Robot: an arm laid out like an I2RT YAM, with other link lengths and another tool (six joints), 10 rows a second.
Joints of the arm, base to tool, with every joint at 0 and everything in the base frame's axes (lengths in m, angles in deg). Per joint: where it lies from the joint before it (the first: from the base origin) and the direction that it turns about. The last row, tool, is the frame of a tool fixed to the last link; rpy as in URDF.
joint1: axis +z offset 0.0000 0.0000 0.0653
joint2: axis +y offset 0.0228 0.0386 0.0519
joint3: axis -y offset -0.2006 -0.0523 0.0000
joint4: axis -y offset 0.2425 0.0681 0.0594
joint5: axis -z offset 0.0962 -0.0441 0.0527
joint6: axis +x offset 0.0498 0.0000 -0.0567
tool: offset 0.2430 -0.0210 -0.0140 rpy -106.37 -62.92 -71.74
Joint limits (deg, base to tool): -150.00..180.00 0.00..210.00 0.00..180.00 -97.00..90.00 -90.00..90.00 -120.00..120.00
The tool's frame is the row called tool.
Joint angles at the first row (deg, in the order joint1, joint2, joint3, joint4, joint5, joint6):
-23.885, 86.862, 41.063, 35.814, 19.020, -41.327
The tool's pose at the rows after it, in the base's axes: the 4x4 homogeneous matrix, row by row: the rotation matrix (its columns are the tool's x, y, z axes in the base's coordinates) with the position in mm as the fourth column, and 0 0 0 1 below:
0.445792 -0.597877 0.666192 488.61; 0.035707 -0.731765 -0.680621 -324.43; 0.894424 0.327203 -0.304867 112.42; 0 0 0 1
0.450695 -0.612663 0.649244 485.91; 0.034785 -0.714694 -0.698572 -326.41; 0.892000 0.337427 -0.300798 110.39; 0 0 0 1
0.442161 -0.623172 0.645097 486.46; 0.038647 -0.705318 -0.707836 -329.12; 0.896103 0.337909 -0.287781 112.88; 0 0 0 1
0.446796 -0.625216 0.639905 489.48; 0.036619 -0.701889 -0.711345 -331.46; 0.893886 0.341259 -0.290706 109.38; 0 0 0 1
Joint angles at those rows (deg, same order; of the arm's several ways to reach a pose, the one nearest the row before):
-22.445, 86.479, 39.367, 36.432, 19.994, -41.616
-21.799, 87.544, 39.408, 37.540, 22.018, -41.912
-21.709, 88.706, 39.760, 39.145, 22.725, -42.089
-21.639, 90.512, 40.915, 39.565, 23.114, -42.152

